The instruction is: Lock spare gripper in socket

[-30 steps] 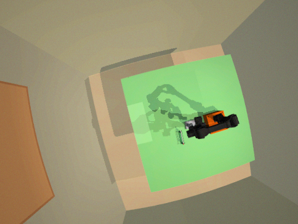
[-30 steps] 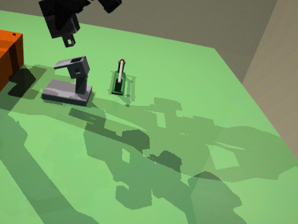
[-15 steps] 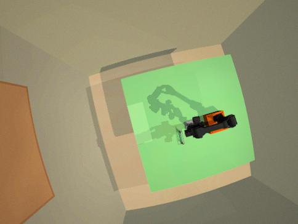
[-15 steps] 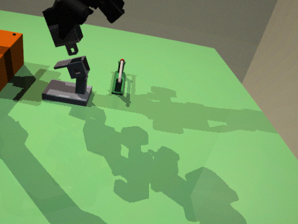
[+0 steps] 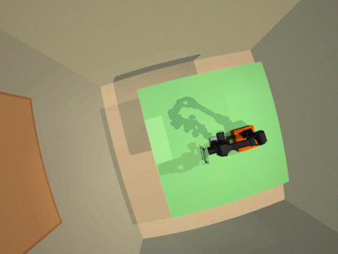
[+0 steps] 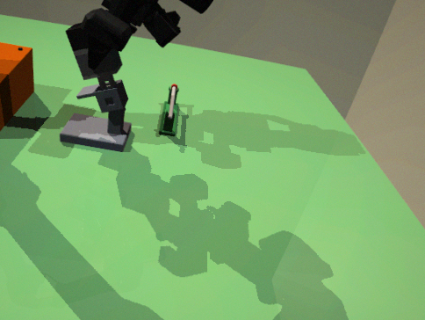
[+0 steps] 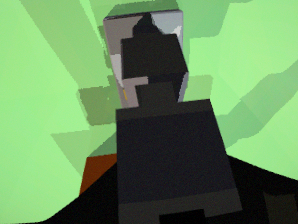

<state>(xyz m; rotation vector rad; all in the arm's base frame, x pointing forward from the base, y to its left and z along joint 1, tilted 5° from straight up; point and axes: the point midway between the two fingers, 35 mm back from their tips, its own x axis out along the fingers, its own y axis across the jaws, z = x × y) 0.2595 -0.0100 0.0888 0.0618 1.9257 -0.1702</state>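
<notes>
Now: gripper tip 140 mm short of the green rest, 110 mm above it and 100 mm to the right of it. The rest, counted from my gripper tip: grey mount 80 mm below, 20 mm ahead; then spare gripper 10 mm above.
</notes>
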